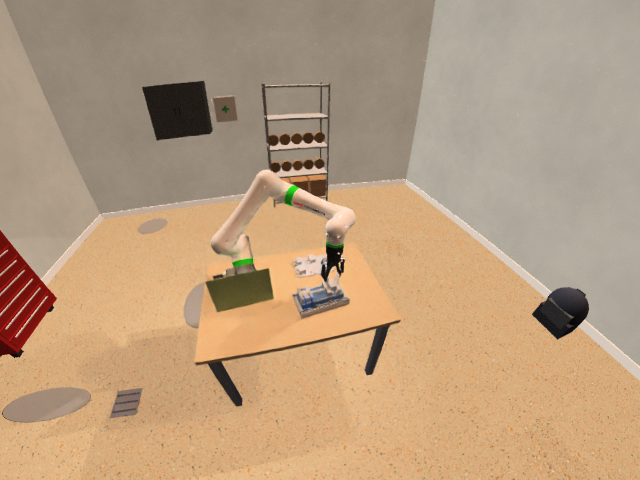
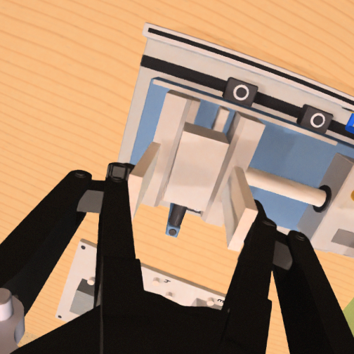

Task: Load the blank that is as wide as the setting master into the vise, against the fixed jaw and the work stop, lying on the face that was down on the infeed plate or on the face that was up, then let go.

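Where they show: gripper, fingertip midpoint: (image 1: pixel 331 283); arm's base, origin of the base link: (image 1: pixel 245 275).
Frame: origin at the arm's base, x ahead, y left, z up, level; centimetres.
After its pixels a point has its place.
A pale rectangular blank (image 2: pixel 199 157) lies between the two jaws of the vise (image 1: pixel 324 308) @[x 39.6, y -28.6, z -10.7 cm] (image 2: pixel 290 155) and rises above them. The left jaw (image 2: pixel 170 117) and the right jaw (image 2: pixel 246 131), which has a round rod behind it, flank the blank. Whether the blank touches either jaw is unclear. A small dark and blue part, perhaps the work stop (image 2: pixel 175 220), shows at the blank's near end. My gripper (image 1: pixel 332 276) @[x 47.7, y -17.9, z -3.7 cm] (image 2: pixel 191 171) is partly open, its pads spread on both sides of the blank with gaps. The setting master cannot be made out.
The infeed plate (image 1: pixel 311 268) @[x 43.2, y 8.9, z -13.4 cm] (image 2: pixel 73 261) with small pale parts lies behind the vise, partly hidden by the gripper. A green panel (image 1: pixel 240 290) @[x -4.0, y -10.6, z -0.6 cm] stands on the table (image 1: pixel 248 330) @[x -3.8, y -28.4, z -14.2 cm] near the arm's base. A shelf rack (image 1: pixel 297 85) stands at the back wall.
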